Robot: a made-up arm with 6 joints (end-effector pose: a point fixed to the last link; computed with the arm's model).
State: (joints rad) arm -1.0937 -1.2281 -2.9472 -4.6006 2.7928 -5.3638
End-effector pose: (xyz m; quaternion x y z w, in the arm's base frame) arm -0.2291 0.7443 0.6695 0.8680 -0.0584 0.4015 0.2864
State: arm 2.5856 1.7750 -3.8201 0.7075 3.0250 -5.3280
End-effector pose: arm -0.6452 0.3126 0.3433 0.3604 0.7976 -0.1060 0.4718
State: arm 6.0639 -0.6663 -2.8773 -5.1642 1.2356 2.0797
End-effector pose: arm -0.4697 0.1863 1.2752 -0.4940 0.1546 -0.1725 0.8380
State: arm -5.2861 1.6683 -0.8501 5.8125 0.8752 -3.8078
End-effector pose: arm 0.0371 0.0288 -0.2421 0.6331 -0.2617 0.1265 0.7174
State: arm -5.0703 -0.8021 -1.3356 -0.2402 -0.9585 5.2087
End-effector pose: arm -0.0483 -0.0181 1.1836 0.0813 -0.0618 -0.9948 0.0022
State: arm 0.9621 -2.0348 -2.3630 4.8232 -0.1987 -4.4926
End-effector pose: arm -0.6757 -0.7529 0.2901 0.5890 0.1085 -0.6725 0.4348
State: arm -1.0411 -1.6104 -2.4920 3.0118 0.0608 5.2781
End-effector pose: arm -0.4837 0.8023 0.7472 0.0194 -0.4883 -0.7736 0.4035
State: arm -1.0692 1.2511 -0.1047 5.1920 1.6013 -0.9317
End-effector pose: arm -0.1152 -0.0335 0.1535 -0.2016 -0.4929 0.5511 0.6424
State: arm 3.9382 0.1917 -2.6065 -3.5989 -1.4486 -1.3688
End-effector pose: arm -0.3442 -0.2634 1.0354 -0.4752 -0.7243 0.3742 0.3311
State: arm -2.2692 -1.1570 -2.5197 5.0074 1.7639 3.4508
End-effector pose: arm 0.3404 0.6227 1.0321 0.5959 -0.3933 -0.6808 0.1634
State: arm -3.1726 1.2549 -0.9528 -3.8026 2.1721 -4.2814
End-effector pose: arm -0.5410 -0.0837 -0.0932 0.3861 -0.4216 -0.1649 0.8037
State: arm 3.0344 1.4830 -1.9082 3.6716 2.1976 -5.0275
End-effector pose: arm -0.8510 0.1748 -0.0050 0.0879 -0.2846 -0.8934 0.3363
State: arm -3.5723 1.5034 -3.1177 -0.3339 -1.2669 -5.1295
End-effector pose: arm -0.7793 0.3028 0.5627 0.0238 -0.2064 0.3189 0.9247
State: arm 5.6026 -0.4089 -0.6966 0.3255 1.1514 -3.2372
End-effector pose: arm 0.3586 -0.2588 0.5604 0.3509 0.9246 0.1441 0.0345
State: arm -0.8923 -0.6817 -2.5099 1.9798 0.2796 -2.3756
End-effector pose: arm -0.2479 0.2175 1.3526 -0.0463 0.1436 0.7886 0.5961
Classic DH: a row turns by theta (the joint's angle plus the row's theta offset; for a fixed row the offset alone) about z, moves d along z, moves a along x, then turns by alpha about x. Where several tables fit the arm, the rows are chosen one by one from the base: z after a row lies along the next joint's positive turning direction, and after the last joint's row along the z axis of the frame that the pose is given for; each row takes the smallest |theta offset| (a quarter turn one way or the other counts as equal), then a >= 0, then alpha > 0; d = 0 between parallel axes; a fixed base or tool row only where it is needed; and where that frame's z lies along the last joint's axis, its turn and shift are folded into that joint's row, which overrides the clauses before.
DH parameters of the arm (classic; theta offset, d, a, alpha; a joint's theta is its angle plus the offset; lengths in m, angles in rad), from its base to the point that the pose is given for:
joint 1: 0 0.3538 0 -1.5708
joint 2: -1.385 0 0.4584 0
joint 3: 1.385 0 0.1014 -1.5708
joint 4: 0 0.4483 0 1.5708
joint 5: 0 0 0.1011 -1.5708
joint 6: 0 0.129 0 0

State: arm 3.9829 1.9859 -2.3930 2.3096 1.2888 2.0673
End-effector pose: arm -0.4542 -0.6142 -0.3735 0.7052 -0.0492 0.0915 0.7014
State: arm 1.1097 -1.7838 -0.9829 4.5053 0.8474 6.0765
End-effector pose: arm -0.1230 -0.3131 0.9478 0.3972 0.0774 0.7938 0.4540
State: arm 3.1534 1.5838 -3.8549 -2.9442 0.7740 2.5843
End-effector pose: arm -0.8401 -0.0064 0.7481 -0.0558 -0.0663 -0.2032 0.9753
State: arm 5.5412 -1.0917 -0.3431 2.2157 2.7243 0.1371
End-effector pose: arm 0.1023 0.0631 0.7729 -0.5085 -0.2425 0.0235 0.8259
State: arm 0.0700 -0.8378 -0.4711 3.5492 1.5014 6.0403
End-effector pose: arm 0.3187 -0.0260 0.7795 0.1738 0.1909 -0.1028 0.9606
